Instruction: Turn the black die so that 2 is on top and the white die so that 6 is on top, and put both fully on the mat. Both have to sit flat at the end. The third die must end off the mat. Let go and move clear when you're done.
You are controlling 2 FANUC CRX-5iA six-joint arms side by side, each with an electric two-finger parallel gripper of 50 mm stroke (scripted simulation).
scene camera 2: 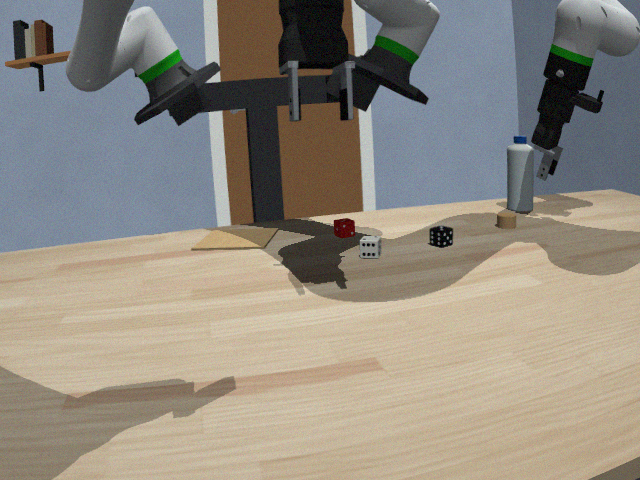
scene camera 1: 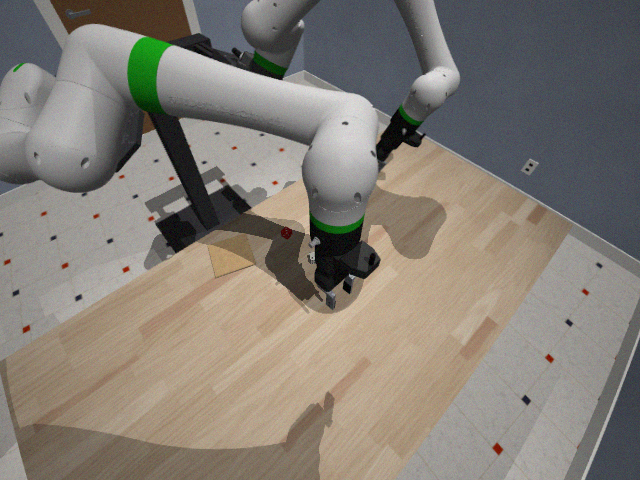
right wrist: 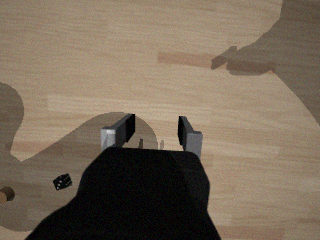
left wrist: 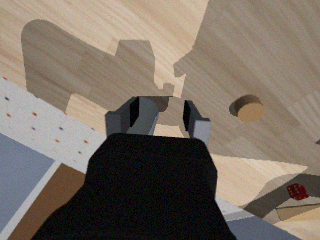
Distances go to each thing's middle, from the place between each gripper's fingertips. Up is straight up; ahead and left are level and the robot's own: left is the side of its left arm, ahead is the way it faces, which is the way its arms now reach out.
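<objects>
My right hand: 410 mm past the tan mat (scene camera 2: 237, 238), 140 mm to the left of it, 240 mm above it. Grey bottle (scene camera 2: 520, 157): 500 mm behind my right hand, 500 mm to the left of it, 160 mm below it.
My left gripper (scene camera 2: 544, 175): 100 mm past the grey bottle, 30 mm above it, 20 mm to the left of it. Tan mat: 660 mm to the right of my left hand, 10 mm behind it, 100 mm below it.
</objects>
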